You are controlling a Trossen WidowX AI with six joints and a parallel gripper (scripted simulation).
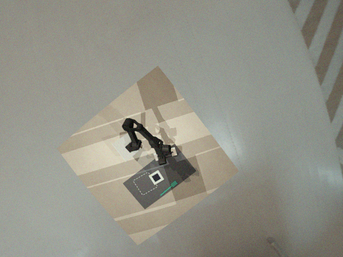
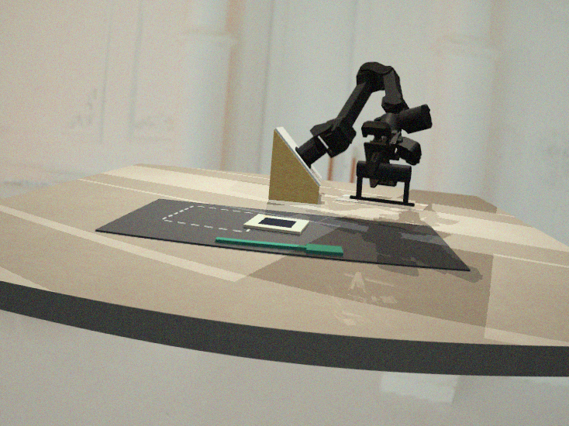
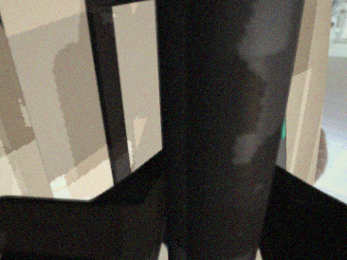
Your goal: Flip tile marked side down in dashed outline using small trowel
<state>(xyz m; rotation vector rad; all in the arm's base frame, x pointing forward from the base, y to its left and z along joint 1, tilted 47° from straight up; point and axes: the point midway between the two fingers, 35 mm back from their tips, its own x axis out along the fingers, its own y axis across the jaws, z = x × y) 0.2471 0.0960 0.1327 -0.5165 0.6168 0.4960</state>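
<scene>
Now: the grey mat 13 cm ahead of my gripper tip, 17 cm to the right of it and 11 cm below it. Round my gripper tip: pale tile 11 cm ahead, 19 cm to the right, 9 cm below; then green flat tool 27 cm ahead, 16 cm to the right, 9 cm below.
</scene>
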